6 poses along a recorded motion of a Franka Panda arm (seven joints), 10 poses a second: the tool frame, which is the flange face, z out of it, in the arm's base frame.
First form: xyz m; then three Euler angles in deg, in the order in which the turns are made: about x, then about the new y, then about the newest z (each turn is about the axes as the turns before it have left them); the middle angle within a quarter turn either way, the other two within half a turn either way.
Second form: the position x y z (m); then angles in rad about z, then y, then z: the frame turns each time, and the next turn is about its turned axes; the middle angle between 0 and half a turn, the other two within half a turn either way. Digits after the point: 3 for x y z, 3 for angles.
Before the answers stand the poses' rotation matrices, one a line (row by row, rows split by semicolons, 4 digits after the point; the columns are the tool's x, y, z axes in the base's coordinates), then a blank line. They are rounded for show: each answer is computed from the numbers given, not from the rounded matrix.
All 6 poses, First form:
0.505 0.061 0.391 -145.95 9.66 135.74
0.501 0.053 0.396 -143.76 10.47 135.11
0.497 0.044 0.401 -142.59 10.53 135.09
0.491 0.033 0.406 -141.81 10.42 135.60
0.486 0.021 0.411 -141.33 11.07 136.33
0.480 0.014 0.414 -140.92 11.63 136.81
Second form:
-0.7060 -0.6880 0.1678; -0.5110 0.6590 0.5520; -0.4903 0.3040 -0.8168
-0.6967 -0.6940 0.1817; -0.4931 0.6472 0.5813; -0.5211 0.3154 -0.7931
-0.6963 -0.6941 0.1828; -0.4821 0.6409 0.5973; -0.5317 0.3278 -0.7809
-0.7027 -0.6881 0.1809; -0.4700 0.6398 0.6081; -0.5341 0.3423 -0.7730
-0.7099 -0.6777 0.1920; -0.4523 0.6476 0.6132; -0.5399 0.3484 -0.7662
-0.7141 -0.6704 0.2016; -0.4386 0.6529 0.6175; -0.5456 0.3525 -0.7603

0.505 0.061 0.391 1.276 2.527 0.555
0.501 0.053 0.396 1.268 2.487 0.544
0.497 0.044 0.401 1.274 2.467 0.552
0.491 0.033 0.406 1.282 2.454 0.570
0.486 0.021 0.411 1.267 2.444 0.573
0.480 0.014 0.414 1.255 2.435 0.574

